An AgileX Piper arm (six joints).
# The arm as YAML. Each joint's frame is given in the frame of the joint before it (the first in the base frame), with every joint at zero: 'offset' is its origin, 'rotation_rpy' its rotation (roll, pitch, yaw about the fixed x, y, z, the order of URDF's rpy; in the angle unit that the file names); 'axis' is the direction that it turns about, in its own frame. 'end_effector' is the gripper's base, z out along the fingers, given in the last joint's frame.
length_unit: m
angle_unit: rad
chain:
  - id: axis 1
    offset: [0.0, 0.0, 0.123]
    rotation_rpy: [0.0, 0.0, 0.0]
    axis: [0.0, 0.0, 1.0]
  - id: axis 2
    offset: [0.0, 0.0, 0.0]
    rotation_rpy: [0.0, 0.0, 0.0]
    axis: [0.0, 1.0, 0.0]
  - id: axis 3
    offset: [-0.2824, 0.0, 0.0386]
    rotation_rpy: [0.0, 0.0, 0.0]
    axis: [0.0, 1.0, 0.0]
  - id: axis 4
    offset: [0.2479, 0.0, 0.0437]
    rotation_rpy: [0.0, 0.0, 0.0]
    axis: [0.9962, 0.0, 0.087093]
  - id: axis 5
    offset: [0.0, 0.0, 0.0]
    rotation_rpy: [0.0, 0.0, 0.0]
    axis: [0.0, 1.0, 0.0]
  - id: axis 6
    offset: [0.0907, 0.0, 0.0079]
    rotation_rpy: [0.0, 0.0, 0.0]
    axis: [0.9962, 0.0, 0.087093]
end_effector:
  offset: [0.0, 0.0, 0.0]
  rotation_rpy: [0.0, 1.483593, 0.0]
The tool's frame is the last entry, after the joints.
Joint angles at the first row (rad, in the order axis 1, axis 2, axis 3, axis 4, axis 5, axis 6):
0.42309 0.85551 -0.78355 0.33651 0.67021 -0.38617
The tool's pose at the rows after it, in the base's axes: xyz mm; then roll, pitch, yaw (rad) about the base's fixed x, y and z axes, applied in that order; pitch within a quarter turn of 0, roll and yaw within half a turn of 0:
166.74 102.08 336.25 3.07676 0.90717 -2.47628
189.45 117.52 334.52 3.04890 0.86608 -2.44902
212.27 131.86 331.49 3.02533 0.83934 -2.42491
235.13 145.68 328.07 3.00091 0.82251 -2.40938
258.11 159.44 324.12 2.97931 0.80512 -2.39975
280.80 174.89 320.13 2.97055 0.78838 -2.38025
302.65 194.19 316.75 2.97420 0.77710 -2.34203
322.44 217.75 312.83 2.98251 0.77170 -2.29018
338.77 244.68 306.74 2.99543 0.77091 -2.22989
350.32 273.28 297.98 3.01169 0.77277 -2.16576
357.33 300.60 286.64 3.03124 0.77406 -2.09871
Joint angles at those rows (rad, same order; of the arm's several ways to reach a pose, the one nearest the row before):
0.43673 0.97918 -0.85756 0.38903 0.68931 -0.45070
0.44131 1.09516 -0.92677 0.44383 0.70493 -0.51593
0.44179 1.20419 -0.99568 0.49660 0.71481 -0.58049
0.44179 1.30842 -1.06902 0.54326 0.72328 -0.63395
0.44411 1.41107 -1.15089 0.57143 0.73622 -0.66461
0.45398 1.51405 -1.24510 0.57853 0.75239 -0.67693
0.47439 1.61995 -1.35637 0.57345 0.77280 -0.68178
0.50413 1.72846 -1.48015 0.56599 0.79630 -0.68540
0.54146 1.83648 -1.60637 0.55712 0.81619 -0.68842
0.58363 1.93912 -1.72517 0.54798 0.82959 -0.69183
0.62465 2.03235 -1.82886 0.54082 0.83840 -0.70164

